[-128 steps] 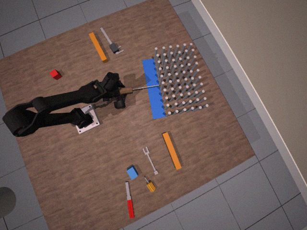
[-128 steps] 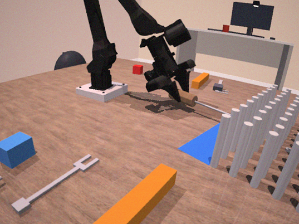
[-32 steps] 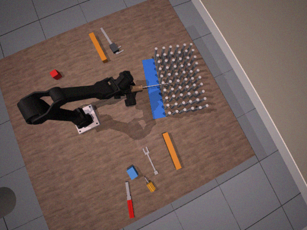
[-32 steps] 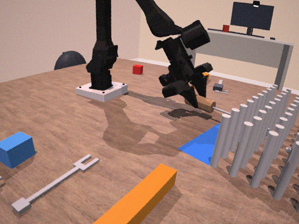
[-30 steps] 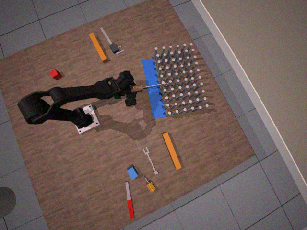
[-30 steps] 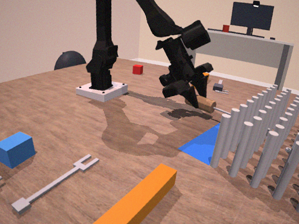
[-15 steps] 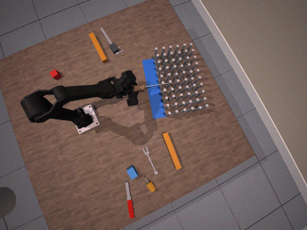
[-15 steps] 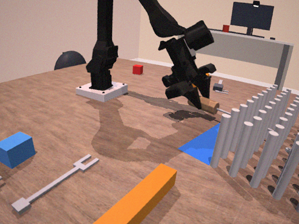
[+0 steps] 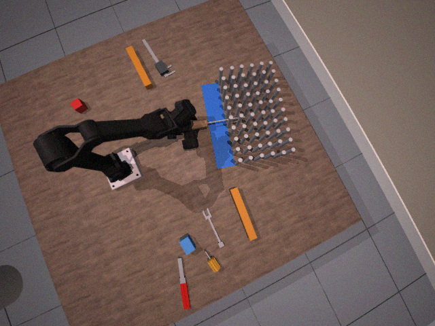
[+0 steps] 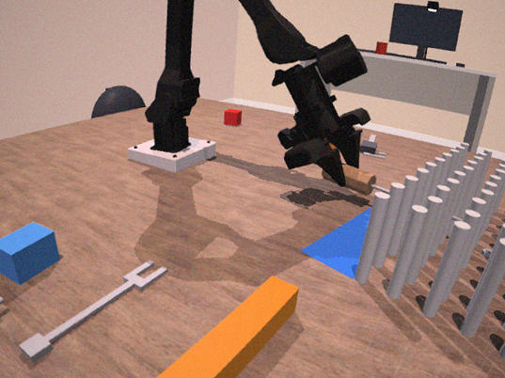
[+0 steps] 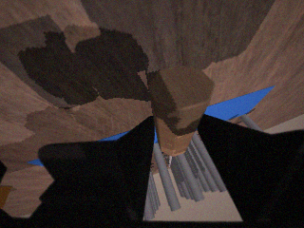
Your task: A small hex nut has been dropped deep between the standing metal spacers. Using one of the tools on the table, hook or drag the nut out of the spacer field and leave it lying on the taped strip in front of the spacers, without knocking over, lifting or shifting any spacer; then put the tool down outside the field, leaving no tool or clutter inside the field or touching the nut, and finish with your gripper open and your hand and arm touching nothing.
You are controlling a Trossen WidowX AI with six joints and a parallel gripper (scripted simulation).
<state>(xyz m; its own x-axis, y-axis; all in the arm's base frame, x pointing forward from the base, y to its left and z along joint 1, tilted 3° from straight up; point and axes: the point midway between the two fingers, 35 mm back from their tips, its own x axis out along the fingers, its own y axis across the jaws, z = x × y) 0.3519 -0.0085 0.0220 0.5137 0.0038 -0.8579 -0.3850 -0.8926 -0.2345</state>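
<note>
Now: the blue taped strip 80 mm ahead of my gripper tip, 40 mm to the right of it and 30 mm below it. Round my gripper tip: grey fork tool: 400 mm to the right, 190 mm behind, 30 mm below; then hex nut: 230 mm ahead, 100 mm to the right, 30 mm below; then hook tool: 90 mm ahead, 40 mm to the right.
</note>
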